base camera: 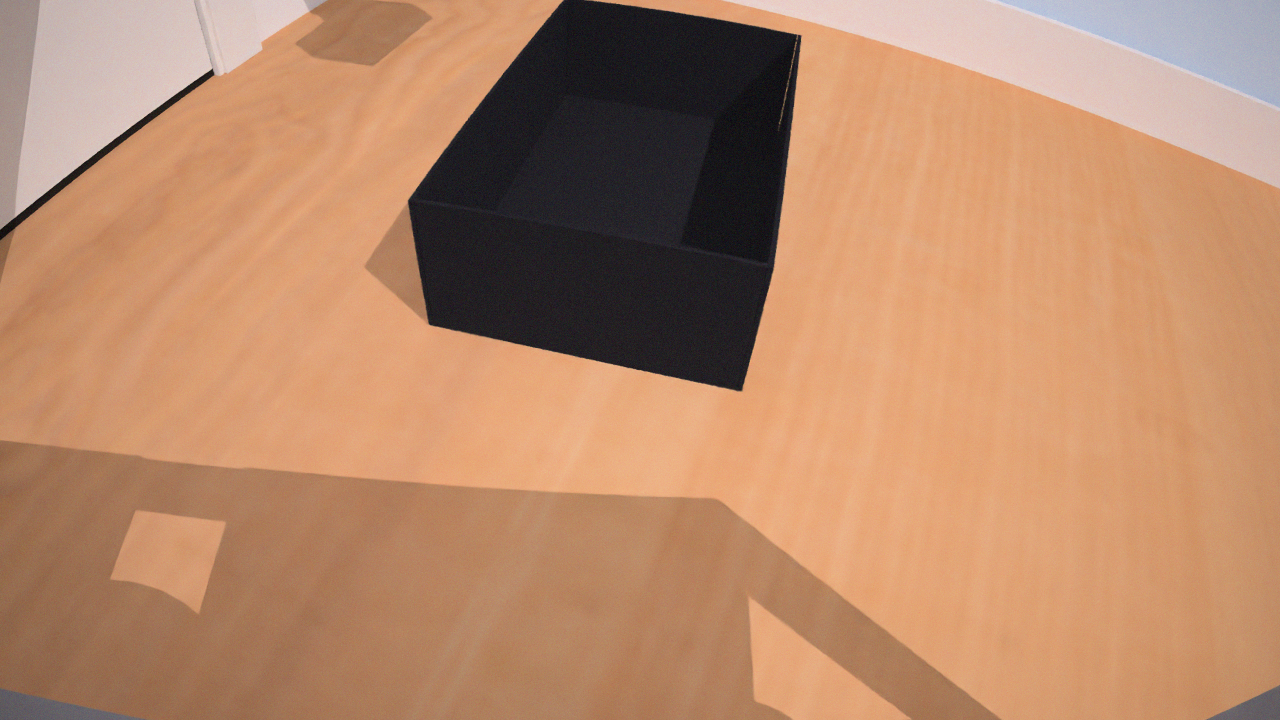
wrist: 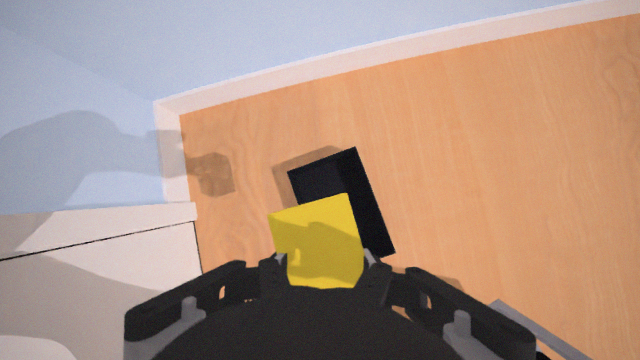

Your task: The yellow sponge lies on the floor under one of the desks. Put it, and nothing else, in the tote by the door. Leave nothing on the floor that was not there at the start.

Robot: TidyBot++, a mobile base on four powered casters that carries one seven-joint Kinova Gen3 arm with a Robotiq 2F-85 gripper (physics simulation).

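Frame: origin at the arm's base, x left, y back, z up, level; millimetres.
Seen in the pictures: gripper, fingertip midpoint: (wrist: 325,258).
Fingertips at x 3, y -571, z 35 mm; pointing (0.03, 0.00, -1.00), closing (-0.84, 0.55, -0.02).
Offsets run from my fingertips to a thing's middle. Level surfaces: height alone.
The yellow sponge {dx +0, dy +0, dz +2 mm} (wrist: 320,240) is held between the fingers of my gripper (wrist: 325,258) in the wrist view. The gripper is shut on it. The black tote {dx -23, dy +8, dz -382 mm} (base camera: 595,295) (wrist: 372,215) stands upright on the floor. In the base camera view its inside shows dark, with no object seen in it. In the wrist view the sponge is above the floor and covers the near left part of the tote. The gripper and sponge do not show in the base camera view.
The wooden floor {dz -431 mm} (base camera: 984,358) (wrist: 475,150) surrounds the tote. A blue wall (wrist: 250,40) with a white baseboard (base camera: 1118,107) (wrist: 310,67) runs behind it. The white door (base camera: 98,89) (wrist: 125,255) is at the left. A grey edge shows at the wrist view's lower right.
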